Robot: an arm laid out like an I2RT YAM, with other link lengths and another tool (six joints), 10 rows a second.
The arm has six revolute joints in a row. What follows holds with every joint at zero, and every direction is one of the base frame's. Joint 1 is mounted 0.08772 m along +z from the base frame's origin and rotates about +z. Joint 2 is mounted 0.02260 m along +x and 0.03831 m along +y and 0.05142 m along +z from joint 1 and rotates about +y. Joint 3 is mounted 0.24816 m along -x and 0.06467 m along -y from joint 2 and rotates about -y. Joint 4 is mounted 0.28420 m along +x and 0.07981 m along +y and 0.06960 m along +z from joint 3 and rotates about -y. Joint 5 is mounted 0.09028 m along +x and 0.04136 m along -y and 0.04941 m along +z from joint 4 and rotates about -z. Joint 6 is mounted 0.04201 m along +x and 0.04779 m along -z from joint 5 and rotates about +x. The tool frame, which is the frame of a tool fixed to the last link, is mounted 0.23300 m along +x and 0.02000 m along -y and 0.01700 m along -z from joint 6; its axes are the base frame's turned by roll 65.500, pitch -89.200 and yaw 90.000 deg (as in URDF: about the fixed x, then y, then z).
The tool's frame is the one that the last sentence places.
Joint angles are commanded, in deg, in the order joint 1, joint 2, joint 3, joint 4, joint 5, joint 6. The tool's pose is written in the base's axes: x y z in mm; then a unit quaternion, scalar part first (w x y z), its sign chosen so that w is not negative. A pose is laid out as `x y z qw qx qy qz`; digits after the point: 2 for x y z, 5 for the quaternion.
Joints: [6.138, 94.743, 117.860, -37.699, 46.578, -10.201]
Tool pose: 547.33 -145.56 484.67 0.48879 0.66604 -0.24415 0.50780
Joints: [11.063, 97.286, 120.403, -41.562, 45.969, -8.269]
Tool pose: 564.65 -94.49 465.21 0.46488 0.69242 -0.20744 0.51128
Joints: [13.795, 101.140, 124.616, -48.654, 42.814, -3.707]
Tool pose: 578.38 -53.90 428.82 0.43189 0.73212 -0.17741 0.49597
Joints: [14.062, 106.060, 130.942, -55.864, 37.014, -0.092]
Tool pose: 591.39 -26.57 393.87 0.39376 0.77264 -0.15172 0.47429
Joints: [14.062, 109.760, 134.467, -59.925, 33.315, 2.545]
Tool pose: 599.41 -9.67 362.92 0.36957 0.79966 -0.13901 0.45237
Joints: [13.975, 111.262, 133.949, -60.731, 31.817, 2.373]
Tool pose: 603.84 -3.56 338.10 0.36801 0.81287 -0.12102 0.43493
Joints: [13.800, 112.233, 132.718, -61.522, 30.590, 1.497]
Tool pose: 604.66 -0.47 313.35 0.37114 0.82463 -0.09881 0.41531
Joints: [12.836, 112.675, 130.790, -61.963, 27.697, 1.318]
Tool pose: 604.74 1.29 286.30 0.36106 0.84069 -0.08313 0.39493
